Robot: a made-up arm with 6 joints.
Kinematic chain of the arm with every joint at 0, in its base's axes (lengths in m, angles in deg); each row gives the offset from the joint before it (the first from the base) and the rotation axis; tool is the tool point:
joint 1: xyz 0 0 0.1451 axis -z
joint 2: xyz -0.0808 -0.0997 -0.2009 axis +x
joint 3: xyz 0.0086 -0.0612 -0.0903 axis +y
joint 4: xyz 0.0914 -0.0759 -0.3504 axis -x
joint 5: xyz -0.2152 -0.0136 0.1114 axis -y
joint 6: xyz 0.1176 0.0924 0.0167 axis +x
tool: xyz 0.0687 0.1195 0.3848
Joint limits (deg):
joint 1: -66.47..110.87
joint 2: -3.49..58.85
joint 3: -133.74..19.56
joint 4: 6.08..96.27
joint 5: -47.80..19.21
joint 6: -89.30..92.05
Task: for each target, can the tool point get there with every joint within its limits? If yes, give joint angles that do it. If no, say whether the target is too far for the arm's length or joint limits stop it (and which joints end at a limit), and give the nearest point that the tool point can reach.
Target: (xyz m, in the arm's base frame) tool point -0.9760 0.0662 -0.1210
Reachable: no: joint limits stop it (at a limit: joint 2, joint 3, joint 4, joint 5) | nearest point -0.7982 0.0541 -0.1762 | short by 0.187 m
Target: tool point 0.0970 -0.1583 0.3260
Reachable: yes | joints 46.03 52.99 -117.62 19.12 -32.05 -50.49
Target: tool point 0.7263 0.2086 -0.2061
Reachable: yes | joints -20.96 16.76 -79.80 89.13 -23.79 -62.07
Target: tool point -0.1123 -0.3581 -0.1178
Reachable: yes | joints 6.03 21.46 -89.63 21.71 -19.02 73.51
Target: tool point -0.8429 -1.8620 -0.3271
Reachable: no: too far | nearest point -0.3405 -0.7521 -0.2283 | short by 1.222 m
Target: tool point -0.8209 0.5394 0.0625
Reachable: no: joint limits stop it (at a limit: joint 2, joint 3, joint 5) | nearest point -0.6316 0.4150 -0.0802 | short by 0.268 m
